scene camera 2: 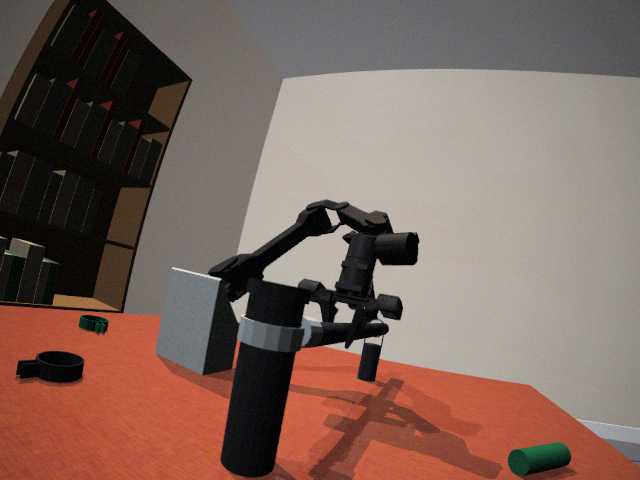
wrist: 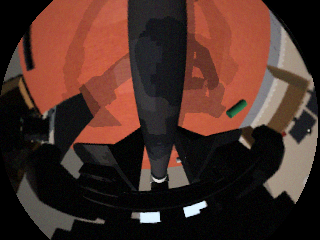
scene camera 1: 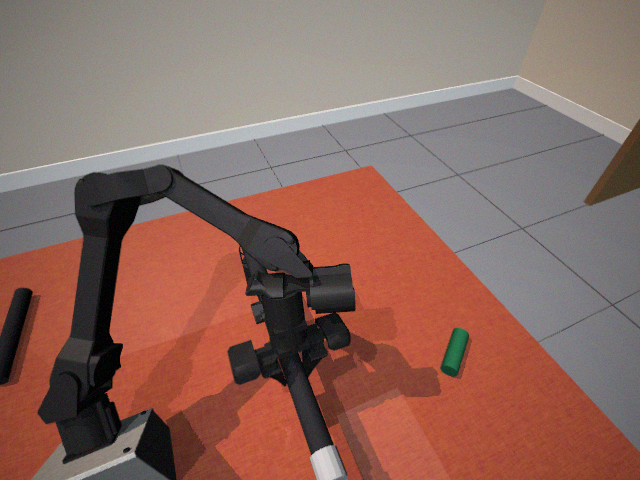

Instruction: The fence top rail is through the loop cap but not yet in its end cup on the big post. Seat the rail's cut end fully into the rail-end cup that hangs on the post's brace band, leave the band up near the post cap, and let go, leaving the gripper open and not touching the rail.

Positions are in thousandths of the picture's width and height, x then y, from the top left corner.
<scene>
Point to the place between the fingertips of my gripper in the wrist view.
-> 492,531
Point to a black top rail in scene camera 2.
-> At 521,695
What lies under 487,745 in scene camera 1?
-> My gripper.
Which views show the black ring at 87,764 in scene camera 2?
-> Scene camera 2 only.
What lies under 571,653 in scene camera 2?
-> My gripper.
</scene>
